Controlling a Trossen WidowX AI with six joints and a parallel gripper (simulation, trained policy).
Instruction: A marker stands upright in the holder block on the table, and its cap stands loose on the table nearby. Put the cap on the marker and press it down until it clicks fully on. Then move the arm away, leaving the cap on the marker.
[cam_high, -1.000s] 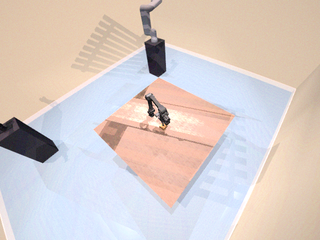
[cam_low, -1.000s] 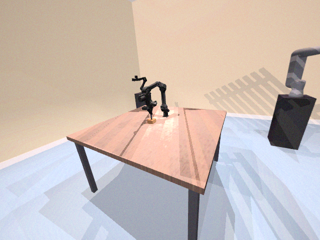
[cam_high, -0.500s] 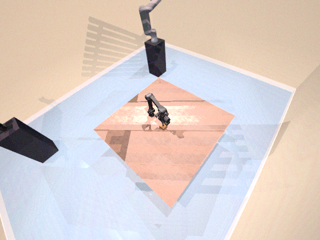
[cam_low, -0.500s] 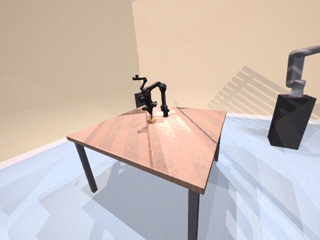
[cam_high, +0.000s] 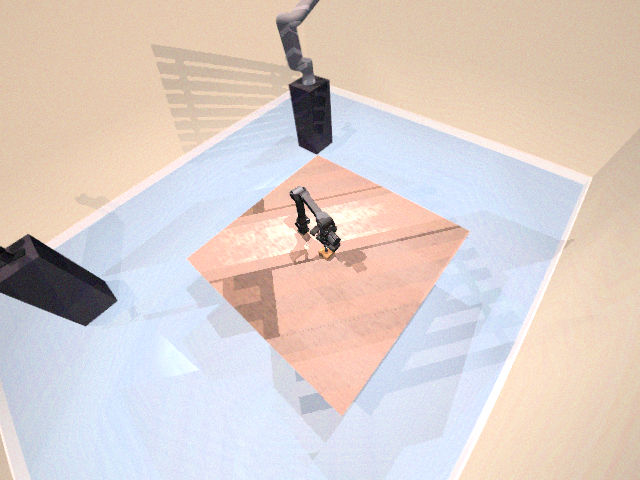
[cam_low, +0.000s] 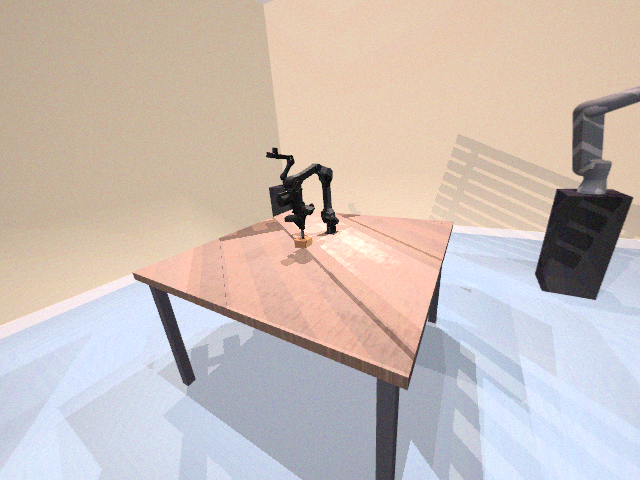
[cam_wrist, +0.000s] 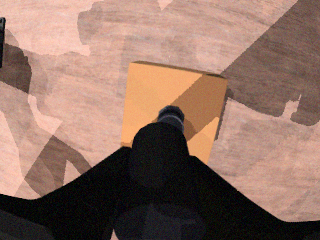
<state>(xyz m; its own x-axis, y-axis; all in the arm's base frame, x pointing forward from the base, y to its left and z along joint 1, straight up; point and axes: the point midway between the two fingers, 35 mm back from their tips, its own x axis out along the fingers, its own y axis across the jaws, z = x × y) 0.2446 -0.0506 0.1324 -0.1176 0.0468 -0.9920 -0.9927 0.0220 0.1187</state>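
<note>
The marker is 20 mm below my gripper tip. Round my gripper tip: orange holder block 80 mm below; dark blue cap 20 mm above.
</note>
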